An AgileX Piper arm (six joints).
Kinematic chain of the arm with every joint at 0, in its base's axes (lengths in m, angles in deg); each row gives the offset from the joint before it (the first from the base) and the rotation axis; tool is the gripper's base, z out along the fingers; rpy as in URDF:
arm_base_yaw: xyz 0 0 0.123 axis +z
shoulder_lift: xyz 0 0 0 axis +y
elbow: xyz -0.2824 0 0.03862 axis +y
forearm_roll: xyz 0.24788 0 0.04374 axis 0.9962 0 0.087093
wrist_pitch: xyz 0 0 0 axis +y
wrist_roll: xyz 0.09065 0 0.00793 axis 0.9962 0 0.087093
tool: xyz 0 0 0 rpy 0 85 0
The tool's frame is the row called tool.
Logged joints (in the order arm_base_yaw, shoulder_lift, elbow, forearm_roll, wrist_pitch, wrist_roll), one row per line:
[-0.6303 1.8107 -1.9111 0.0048 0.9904 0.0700]
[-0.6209 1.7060 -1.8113 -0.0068 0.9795 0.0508]
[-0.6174 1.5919 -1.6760 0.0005 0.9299 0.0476]
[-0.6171 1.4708 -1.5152 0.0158 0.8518 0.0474]
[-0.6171 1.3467 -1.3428 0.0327 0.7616 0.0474]
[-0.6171 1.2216 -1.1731 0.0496 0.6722 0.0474]
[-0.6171 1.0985 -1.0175 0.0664 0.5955 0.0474]
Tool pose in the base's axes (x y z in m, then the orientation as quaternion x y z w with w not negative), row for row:
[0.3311 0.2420 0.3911 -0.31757 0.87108 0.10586 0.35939]
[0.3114 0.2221 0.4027 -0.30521 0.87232 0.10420 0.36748]
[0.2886 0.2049 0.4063 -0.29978 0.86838 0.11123 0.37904]
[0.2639 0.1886 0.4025 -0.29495 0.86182 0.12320 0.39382]
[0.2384 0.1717 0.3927 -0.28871 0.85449 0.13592 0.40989]
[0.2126 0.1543 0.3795 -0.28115 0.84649 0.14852 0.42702]
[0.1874 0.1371 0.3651 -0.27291 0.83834 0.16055 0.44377]
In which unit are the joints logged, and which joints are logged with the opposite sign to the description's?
The joints are logged in radians. Opposite sign: arm_base_yaw, wrist_roll.
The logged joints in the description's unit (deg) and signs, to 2 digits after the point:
[36.11 103.75 -109.50 0.28 56.75 -4.01]
[35.57 97.75 -103.78 -0.39 56.12 -2.91]
[35.37 91.21 -96.03 0.03 53.28 -2.73]
[35.36 84.27 -86.81 0.91 48.80 -2.72]
[35.36 77.16 -76.94 1.87 43.64 -2.72]
[35.36 69.99 -67.21 2.84 38.51 -2.72]
[35.36 62.94 -58.30 3.80 34.12 -2.72]

